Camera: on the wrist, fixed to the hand. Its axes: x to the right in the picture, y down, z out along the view.
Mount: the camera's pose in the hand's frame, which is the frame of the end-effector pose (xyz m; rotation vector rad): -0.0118 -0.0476 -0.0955 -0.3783 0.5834 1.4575
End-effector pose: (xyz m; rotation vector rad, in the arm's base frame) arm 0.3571 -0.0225 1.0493 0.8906 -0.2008 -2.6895
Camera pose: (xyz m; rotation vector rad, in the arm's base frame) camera 0.4122 0.0227 0.9690 0.8363 -0.1140 -1.0359
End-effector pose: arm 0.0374 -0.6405 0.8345 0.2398 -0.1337 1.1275
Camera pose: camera 0.0740 -0.6457 0.7337 -0.6573 0.0286 2.5175
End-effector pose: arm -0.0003 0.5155 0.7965 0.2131 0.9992 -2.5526
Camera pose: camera -0.0090 0.6158 0.7591 1.1133 0.9135 -0.9601
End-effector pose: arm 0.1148 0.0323 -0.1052 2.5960 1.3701 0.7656
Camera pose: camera 0.0281 0.0379 -0.0421 -2.3941 0.8099 -1.5040
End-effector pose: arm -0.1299 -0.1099 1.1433 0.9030 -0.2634 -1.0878
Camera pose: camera -0.1097 -0.0596 1.0506 0.4276 -0.1474 0.4760
